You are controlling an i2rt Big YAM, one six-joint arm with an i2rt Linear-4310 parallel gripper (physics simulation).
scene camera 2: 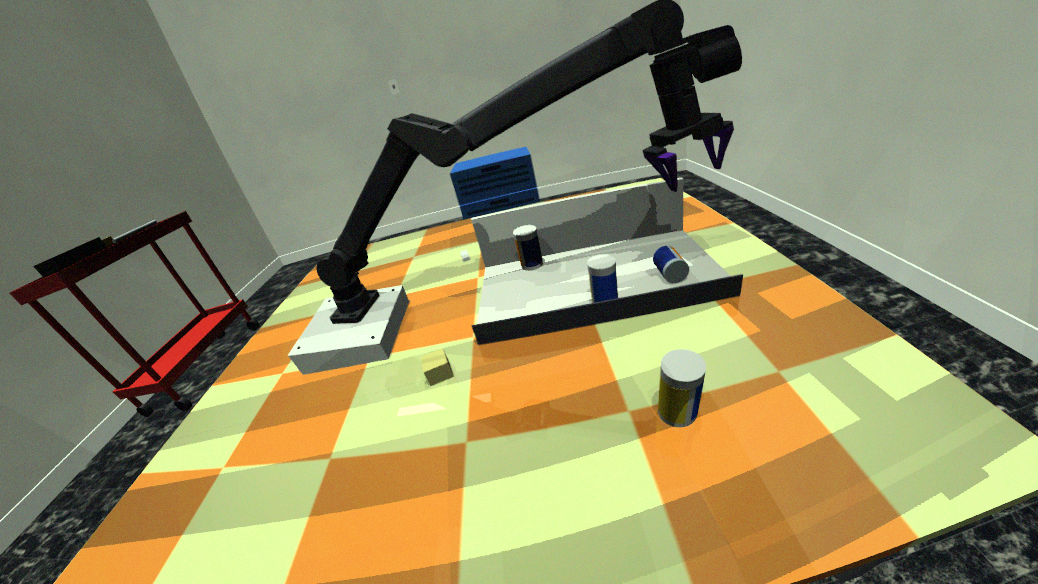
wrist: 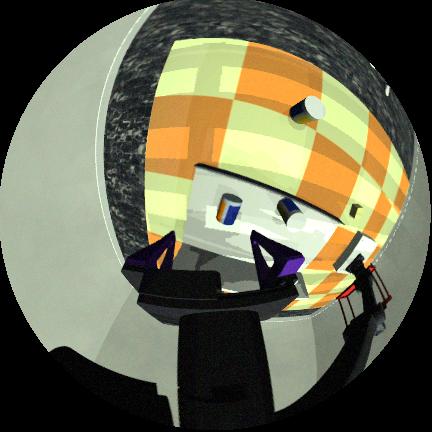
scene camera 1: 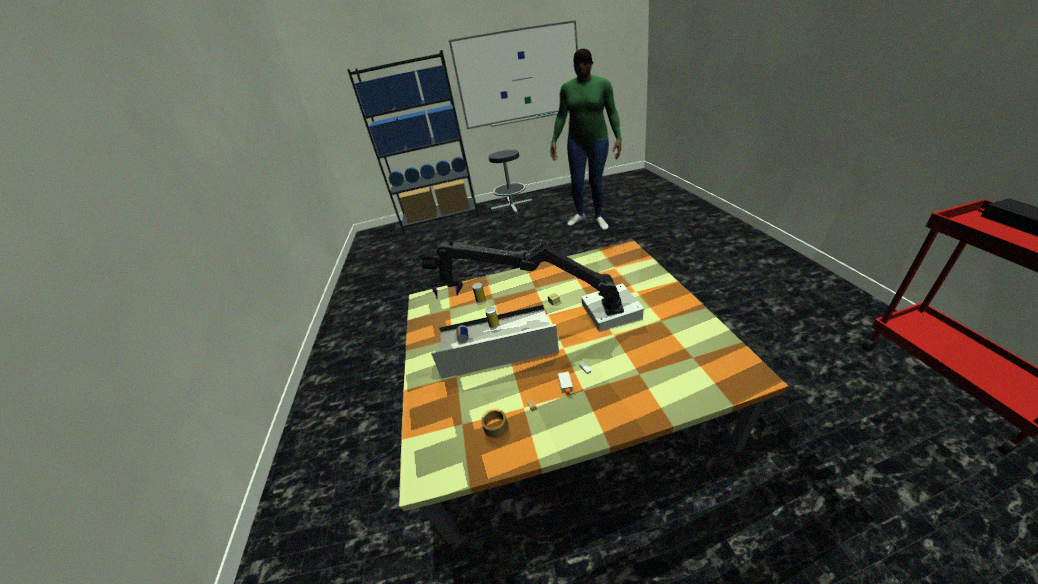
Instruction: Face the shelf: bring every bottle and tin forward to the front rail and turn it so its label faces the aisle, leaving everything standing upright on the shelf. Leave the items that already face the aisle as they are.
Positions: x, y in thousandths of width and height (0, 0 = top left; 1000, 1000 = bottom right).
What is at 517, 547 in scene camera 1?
A shelf board.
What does the white-topped bottle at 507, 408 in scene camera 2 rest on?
A shelf board.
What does my gripper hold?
Nothing.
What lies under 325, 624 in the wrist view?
My gripper.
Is my gripper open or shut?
Open.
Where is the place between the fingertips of my gripper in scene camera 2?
671, 307
